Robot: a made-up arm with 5 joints.
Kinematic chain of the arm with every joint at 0, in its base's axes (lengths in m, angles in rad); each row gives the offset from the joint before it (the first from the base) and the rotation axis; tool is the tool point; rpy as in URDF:
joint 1: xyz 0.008 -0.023 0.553 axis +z
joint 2: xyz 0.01 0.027 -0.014 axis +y
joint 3: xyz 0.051 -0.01 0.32 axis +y
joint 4: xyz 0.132 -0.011 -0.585 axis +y
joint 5: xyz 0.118 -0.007 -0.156 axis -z
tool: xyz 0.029 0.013 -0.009 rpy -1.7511 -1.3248 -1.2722
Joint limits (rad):
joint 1: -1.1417..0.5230
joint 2: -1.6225..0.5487
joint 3: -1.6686..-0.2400
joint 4: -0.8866..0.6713
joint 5: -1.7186..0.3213
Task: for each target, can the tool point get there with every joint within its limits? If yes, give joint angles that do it. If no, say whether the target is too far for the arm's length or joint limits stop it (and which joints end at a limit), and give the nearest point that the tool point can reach.
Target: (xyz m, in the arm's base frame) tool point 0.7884 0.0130 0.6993
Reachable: yes | joints 0.0067 0.0956 -0.9577 -0.7550 -1.0980
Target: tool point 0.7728 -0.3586 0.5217
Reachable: yes | joints -0.4489 0.1490 -0.9785 0.0516 -0.8689
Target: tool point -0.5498 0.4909 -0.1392
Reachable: no: joint limits stop it (at a limit: joint 1, joint 2, joint 3, joint 4) | nearest point 0.0754 0.0513 0.0005 | short by 0.777 m
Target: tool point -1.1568 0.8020 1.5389
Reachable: no: too far | nearest point -0.5900 0.4005 1.2241 | short by 0.763 m
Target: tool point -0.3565 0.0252 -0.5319
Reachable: no: joint limits stop it (at a limit: joint 1, joint 2, joint 3, joint 4, joint 5) | nearest point 0.0577 -0.1264 -0.0282 | short by 0.670 m
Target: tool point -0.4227 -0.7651 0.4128
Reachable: no: joint limits stop it (at a limit: joint 1, joint 3, joint 4, joint 5) | nearest point 0.2368 -0.5179 0.3999 | short by 0.704 m
